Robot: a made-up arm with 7 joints.
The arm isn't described. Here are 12 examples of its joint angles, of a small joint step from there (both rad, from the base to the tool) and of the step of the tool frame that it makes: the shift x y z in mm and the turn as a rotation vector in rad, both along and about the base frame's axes.
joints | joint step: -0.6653 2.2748 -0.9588 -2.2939 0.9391 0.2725 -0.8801 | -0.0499 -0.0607 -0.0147 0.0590 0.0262 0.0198 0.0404
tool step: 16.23 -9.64 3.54 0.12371 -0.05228 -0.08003
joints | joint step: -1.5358 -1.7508 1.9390 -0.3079 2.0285 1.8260 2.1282 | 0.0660 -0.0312 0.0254 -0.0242 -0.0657 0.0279 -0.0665
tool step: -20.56 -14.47 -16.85 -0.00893 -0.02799 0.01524
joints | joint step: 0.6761 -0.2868 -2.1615 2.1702 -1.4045 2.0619 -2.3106 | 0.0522 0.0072 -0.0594 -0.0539 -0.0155 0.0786 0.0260
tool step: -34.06 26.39 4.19 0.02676 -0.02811 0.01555
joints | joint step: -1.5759 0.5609 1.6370 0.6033 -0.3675 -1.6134 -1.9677 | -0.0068 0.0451 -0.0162 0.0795 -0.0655 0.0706 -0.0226
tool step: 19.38 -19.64 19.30 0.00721 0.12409 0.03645
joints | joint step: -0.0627 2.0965 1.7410 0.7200 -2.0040 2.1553 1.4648 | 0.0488 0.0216 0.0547 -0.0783 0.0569 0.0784 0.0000
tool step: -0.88 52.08 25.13 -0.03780 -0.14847 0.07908
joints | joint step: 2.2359 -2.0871 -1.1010 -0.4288 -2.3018 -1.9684 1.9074 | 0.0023 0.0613 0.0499 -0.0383 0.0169 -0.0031 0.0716
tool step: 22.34 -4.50 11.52 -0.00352 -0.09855 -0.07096
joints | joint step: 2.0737 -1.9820 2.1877 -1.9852 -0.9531 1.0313 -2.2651 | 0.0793 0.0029 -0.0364 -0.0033 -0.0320 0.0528 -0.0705
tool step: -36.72 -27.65 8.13 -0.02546 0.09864 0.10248
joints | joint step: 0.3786 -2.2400 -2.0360 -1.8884 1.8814 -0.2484 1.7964 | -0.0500 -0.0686 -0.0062 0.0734 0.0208 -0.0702 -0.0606
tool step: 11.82 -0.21 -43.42 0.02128 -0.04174 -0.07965
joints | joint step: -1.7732 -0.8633 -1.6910 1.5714 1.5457 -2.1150 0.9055 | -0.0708 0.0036 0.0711 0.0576 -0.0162 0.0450 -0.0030
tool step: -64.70 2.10 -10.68 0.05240 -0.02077 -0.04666
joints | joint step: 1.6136 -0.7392 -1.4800 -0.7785 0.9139 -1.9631 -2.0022 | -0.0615 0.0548 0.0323 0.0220 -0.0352 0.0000 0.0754
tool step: 49.43 3.64 -22.14 -0.07293 -0.12283 -0.01890
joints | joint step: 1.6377 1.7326 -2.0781 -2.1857 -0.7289 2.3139 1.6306 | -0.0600 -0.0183 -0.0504 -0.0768 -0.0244 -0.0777 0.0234
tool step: 32.53 3.78 5.42 0.00264 0.01570 -0.04918
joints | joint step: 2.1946 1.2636 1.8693 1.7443 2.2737 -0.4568 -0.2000 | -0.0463 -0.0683 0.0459 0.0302 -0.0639 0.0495 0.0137
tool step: 36.20 10.47 -11.13 0.03217 0.01403 -0.01180
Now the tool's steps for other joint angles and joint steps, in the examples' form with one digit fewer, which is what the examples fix.
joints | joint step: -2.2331 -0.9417 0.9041 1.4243 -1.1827 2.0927 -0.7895 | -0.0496 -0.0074 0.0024 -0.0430 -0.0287 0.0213 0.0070
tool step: -11.2 24.8 0.0 0.0486 0.0227 -0.0495
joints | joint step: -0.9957 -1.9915 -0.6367 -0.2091 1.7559 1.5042 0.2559 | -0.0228 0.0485 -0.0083 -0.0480 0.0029 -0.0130 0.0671
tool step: -56.4 -51.1 -17.0 -0.0523 0.1329 -0.0888
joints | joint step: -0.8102 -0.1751 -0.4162 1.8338 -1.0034 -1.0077 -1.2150 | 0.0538 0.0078 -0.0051 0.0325 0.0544 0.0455 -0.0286
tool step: 52.6 24.7 2.0 0.0411 0.0472 0.0307
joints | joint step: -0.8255 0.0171 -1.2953 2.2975 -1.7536 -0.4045 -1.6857 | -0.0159 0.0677 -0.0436 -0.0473 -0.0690 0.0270 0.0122
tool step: -15.8 -3.0 0.7 -0.0745 0.0049 -0.0279
